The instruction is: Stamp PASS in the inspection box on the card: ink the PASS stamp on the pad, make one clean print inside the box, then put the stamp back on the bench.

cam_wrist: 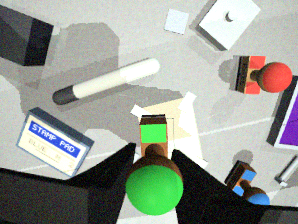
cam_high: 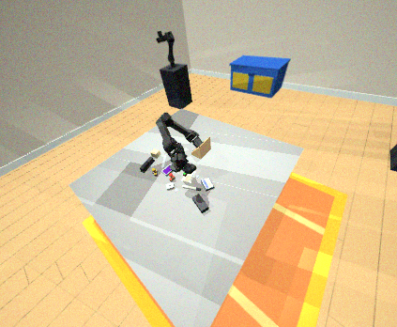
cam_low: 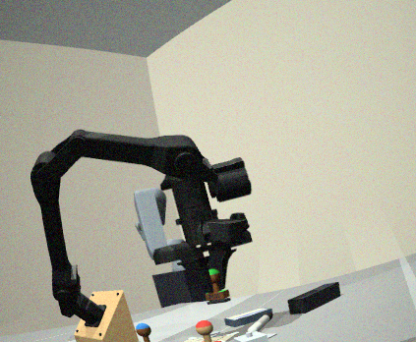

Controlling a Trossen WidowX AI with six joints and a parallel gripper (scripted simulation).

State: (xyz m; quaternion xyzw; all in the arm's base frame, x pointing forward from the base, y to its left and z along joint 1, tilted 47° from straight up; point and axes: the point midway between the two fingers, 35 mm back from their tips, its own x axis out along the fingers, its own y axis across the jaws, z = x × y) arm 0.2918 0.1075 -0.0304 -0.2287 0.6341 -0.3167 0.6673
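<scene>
Now: gripper tip 9 cm above the white rod, 8 cm to the right of it and 3 cm short of it. From my gripper tip the other things lie so: blue-knobbed stamp (12 cm to the right, 9 cm behind, 8 cm below); then red-knobbed stamp (11 cm to the right, 8 cm below, 5 cm ahead); then green-knobbed PASS stamp (right at my gripper tip).
</scene>
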